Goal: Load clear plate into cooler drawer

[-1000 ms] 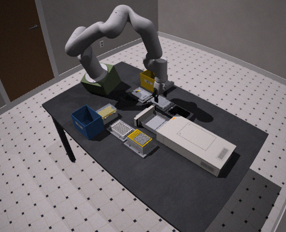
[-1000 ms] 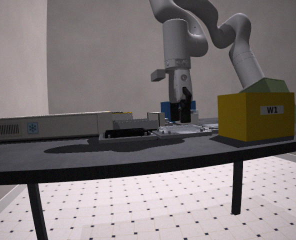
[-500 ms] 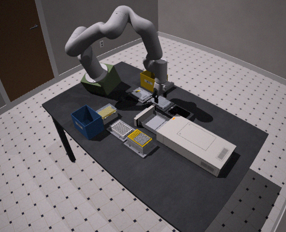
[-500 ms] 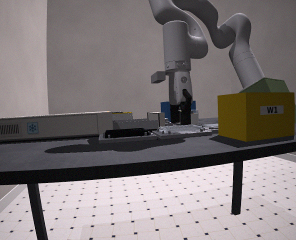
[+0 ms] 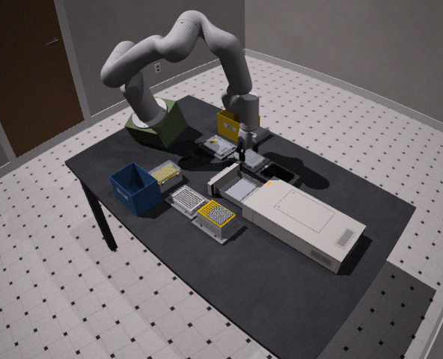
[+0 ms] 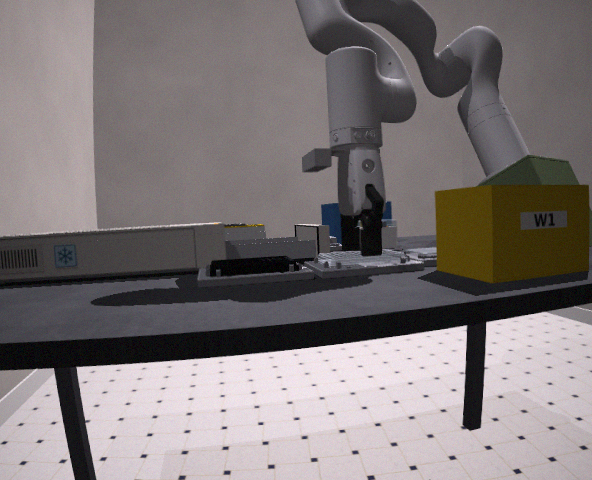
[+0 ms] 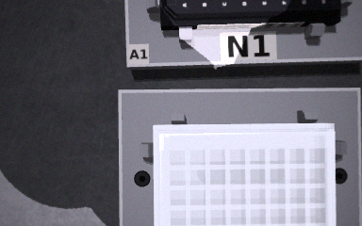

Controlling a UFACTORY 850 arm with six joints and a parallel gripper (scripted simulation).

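Now: hand 20 mm above the clear plate. Round my hand: n3 label 70 mm behind, 10 mm to the right, 20 mm below; then pale flat piece 170 mm behind, 50 mm to the right, 20 mm below; then black plate 170 mm ahead, 20 mm to the left, 20 mm below.
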